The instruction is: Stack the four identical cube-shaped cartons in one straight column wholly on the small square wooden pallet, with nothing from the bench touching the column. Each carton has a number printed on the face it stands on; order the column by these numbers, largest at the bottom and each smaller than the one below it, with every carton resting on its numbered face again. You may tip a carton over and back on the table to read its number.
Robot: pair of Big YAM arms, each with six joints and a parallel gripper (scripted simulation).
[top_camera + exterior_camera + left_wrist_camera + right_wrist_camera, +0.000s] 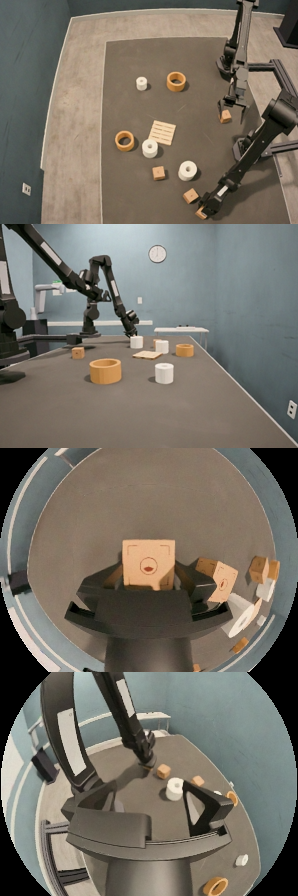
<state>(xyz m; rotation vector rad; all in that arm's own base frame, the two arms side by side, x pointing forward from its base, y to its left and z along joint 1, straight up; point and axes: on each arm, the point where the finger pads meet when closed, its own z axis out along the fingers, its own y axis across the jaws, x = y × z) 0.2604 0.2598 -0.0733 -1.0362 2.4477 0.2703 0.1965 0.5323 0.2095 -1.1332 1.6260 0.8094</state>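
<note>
Right now my left hand is right at the carton. Also, from my left hand: wooden pallet: 20 cm ahead, 44 cm to the right, 1 cm below.
</note>
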